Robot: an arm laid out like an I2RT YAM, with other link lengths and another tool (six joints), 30 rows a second.
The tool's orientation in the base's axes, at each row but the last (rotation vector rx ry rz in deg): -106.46 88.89 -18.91; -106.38 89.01 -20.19; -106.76 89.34 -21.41; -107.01 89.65 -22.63; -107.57 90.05 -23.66; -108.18 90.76 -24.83; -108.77 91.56 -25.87; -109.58 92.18 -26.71; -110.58 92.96 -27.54
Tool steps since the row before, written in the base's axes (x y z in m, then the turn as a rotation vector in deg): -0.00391 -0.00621 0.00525 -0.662 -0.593 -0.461; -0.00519 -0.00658 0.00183 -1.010 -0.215 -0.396; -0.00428 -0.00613 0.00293 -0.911 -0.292 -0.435; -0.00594 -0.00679 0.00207 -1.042 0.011 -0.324; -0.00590 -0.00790 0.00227 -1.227 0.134 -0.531; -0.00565 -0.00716 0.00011 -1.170 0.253 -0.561; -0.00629 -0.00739 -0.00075 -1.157 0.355 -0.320; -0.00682 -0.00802 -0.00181 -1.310 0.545 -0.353; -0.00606 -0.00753 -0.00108 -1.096 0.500 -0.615
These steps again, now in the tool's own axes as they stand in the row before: 0.00364 -0.00004 -0.00825 0.493 0.834 -0.253; 0.00452 0.00312 -0.00659 0.035 1.036 -0.386; 0.00420 0.00171 -0.00663 0.140 0.991 -0.322; 0.00469 0.00358 -0.00713 -0.201 0.997 -0.395; 0.00583 0.00356 -0.00746 -0.328 1.263 -0.321; 0.00563 0.00478 -0.00535 -0.426 1.230 -0.234; 0.00591 0.00591 -0.00499 -0.552 1.056 -0.384; 0.00658 0.00713 -0.00447 -0.765 1.176 -0.412; 0.00623 0.00614 -0.00425 -0.656 1.180 -0.088
